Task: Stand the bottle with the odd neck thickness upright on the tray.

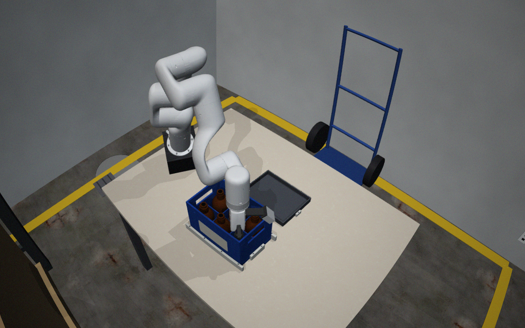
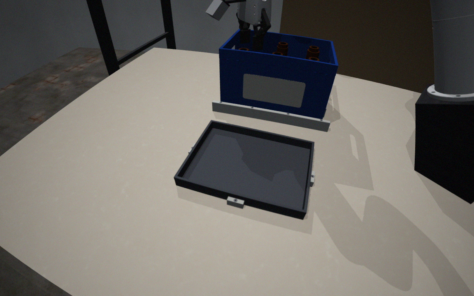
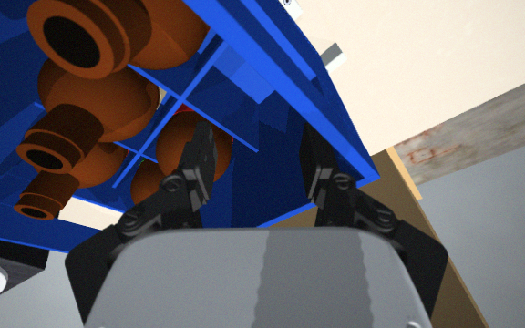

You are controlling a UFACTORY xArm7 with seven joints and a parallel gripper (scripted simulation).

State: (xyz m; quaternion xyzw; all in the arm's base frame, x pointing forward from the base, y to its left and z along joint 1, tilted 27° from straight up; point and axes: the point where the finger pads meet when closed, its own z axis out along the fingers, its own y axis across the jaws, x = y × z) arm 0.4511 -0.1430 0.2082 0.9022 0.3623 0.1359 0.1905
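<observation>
My gripper is now 80 mm past the crate, 70 mm above it and 50 mm to the right of it. From my hand the other things lie so: dark grey tray: 320 mm to the left, 150 mm below, 50 mm behind; glass bottle: 170 mm behind, 70 mm below, 10 mm to the left.
</observation>
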